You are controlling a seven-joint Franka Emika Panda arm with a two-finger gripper.
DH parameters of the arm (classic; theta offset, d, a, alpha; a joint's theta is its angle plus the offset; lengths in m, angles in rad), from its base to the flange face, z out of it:
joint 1: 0 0.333 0 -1.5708
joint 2: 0 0 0 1.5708
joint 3: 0 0.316 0.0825 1.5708
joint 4: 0 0 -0.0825 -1.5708
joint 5: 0 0.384 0 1.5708
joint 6: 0 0 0.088 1.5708
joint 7: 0 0.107 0 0
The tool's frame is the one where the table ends.
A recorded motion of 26 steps. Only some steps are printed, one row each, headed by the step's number.
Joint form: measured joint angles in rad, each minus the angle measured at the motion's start. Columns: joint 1, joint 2, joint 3, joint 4, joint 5, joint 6, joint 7.
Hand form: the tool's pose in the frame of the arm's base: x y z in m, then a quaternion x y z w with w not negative. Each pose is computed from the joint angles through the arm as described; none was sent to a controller.
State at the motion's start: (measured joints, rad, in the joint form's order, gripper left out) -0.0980 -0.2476 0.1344 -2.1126 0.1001 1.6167 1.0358
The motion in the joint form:
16: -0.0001 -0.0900 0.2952 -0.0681 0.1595 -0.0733 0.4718
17: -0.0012 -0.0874 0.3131 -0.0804 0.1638 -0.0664 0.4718
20: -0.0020 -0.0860 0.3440 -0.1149 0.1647 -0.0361 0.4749
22: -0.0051 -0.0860 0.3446 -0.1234 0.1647 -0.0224 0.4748
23: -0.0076 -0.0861 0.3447 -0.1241 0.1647 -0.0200 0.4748
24: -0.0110 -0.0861 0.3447 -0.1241 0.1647 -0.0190 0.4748
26: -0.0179 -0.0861 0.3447 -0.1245 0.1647 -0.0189 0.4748
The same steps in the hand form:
16: 0.3880 0.1773 0.4925 0.79717 -0.57890 -0.14619 0.08951
17: 0.3847 0.1836 0.4852 0.79979 -0.57396 -0.14819 0.09458
20: 0.3786 0.1927 0.4689 0.80354 -0.56789 -0.14560 0.10309
22: 0.3795 0.1911 0.4659 0.80251 -0.57015 -0.14387 0.10104
23: 0.3801 0.1902 0.4657 0.80187 -0.57132 -0.14339 0.10021
24: 0.3809 0.1889 0.4658 0.80095 -0.57275 -0.14325 0.09959
26: 0.3822 0.1862 0.4656 0.79892 -0.57553 -0.14368 0.09921

